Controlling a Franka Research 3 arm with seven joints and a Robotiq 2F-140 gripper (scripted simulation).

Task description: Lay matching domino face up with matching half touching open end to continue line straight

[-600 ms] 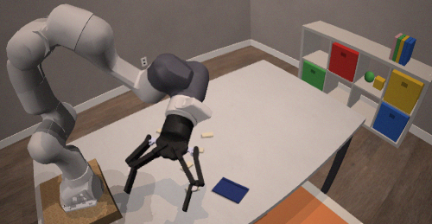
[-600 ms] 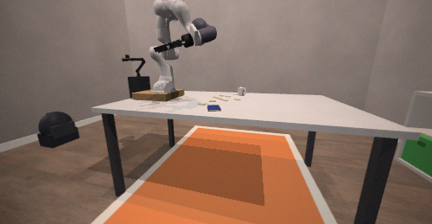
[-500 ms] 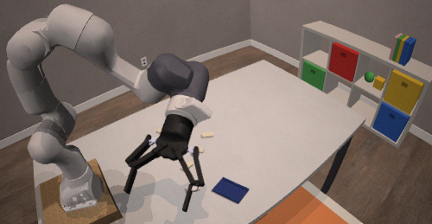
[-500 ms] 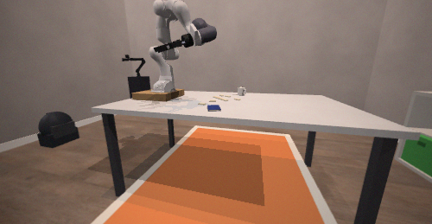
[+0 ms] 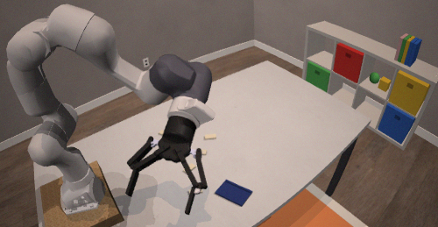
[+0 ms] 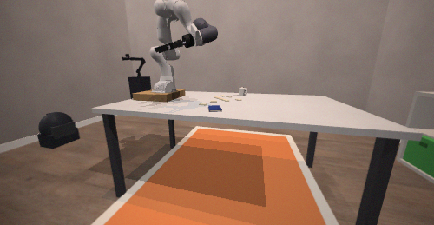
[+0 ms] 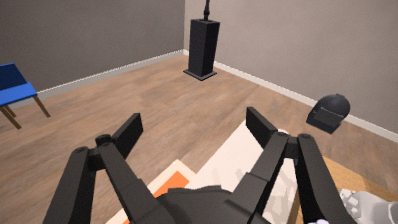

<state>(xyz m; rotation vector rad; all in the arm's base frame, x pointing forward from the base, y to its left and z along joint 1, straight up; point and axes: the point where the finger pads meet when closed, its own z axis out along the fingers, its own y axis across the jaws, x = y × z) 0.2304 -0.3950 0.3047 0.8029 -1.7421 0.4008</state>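
Now: hand 360 mm above the blue book, 300 mm short of it and 130 mm to the right of it. The rest, counted from my hand: cream domino (470 mm to the left, 400 mm ahead, 360 mm below); white mug (720 mm to the left, 410 mm ahead, 330 mm below).
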